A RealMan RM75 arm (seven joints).
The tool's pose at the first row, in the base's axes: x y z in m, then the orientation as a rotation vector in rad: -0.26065, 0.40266, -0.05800, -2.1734, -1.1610, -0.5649
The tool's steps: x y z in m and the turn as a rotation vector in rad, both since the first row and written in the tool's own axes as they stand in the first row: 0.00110, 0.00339, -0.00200, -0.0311, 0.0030, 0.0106; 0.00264, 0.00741, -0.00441, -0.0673, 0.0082, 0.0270; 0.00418, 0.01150, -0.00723, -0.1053, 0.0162, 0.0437; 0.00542, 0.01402, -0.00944, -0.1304, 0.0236, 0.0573; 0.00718, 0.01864, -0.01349, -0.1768, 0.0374, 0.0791; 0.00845, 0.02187, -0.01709, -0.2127, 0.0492, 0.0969; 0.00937, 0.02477, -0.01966, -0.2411, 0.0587, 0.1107; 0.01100, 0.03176, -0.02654, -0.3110, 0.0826, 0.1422; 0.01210, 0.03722, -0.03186, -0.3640, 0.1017, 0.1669
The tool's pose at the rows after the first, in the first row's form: -0.25737, 0.40047, -0.05692, -2.2029, -1.1456, -0.5851; -0.25336, 0.39799, -0.05546, -2.2380, -1.1215, -0.6087; -0.24933, 0.39520, -0.05373, -2.2730, -1.0948, -0.6364; -0.24673, 0.39333, -0.05214, -2.2957, -1.0725, -0.6558; -0.24224, 0.38960, -0.04954, -2.3357, -1.0344, -0.6934; -0.23915, 0.38649, -0.04714, -2.3659, -1.0023, -0.7234; -0.23642, 0.38402, -0.04560, -2.3891, -0.9767, -0.7474; -0.23023, 0.37726, -0.04176, -2.4436, -0.9143, -0.8085; -0.22549, 0.37191, -0.03890, -2.4833, -0.8637, -0.8556
